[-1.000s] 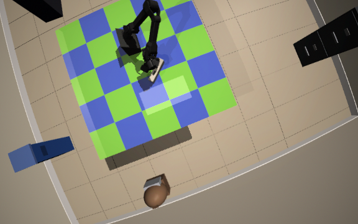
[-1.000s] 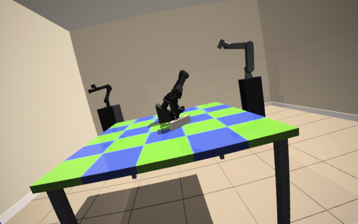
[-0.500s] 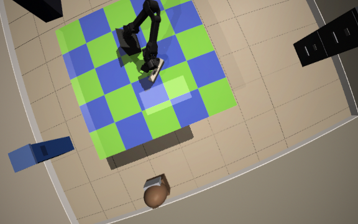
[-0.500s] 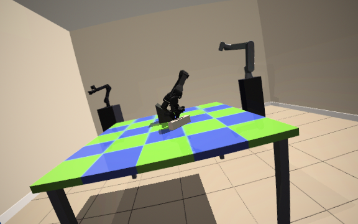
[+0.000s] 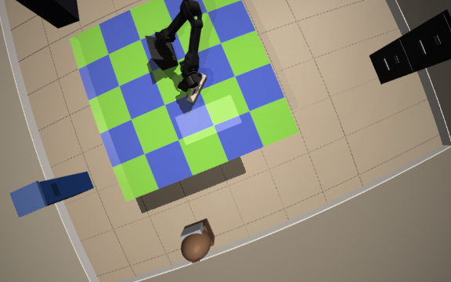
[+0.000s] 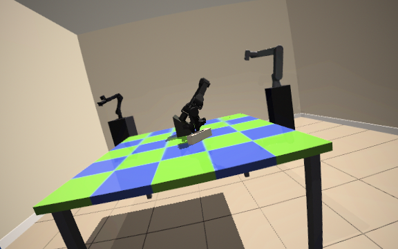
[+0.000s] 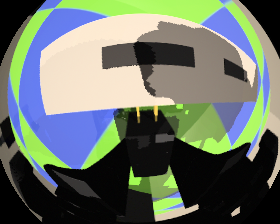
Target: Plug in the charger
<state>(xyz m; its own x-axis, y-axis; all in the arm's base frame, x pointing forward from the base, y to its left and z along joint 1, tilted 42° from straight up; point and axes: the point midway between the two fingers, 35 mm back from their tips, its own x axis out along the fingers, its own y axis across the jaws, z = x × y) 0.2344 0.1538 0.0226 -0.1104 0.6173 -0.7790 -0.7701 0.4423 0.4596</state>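
Right now the two-prong charger is 1 cm to the left of my gripper tip, 1 cm ahead of it and 1 cm above it.
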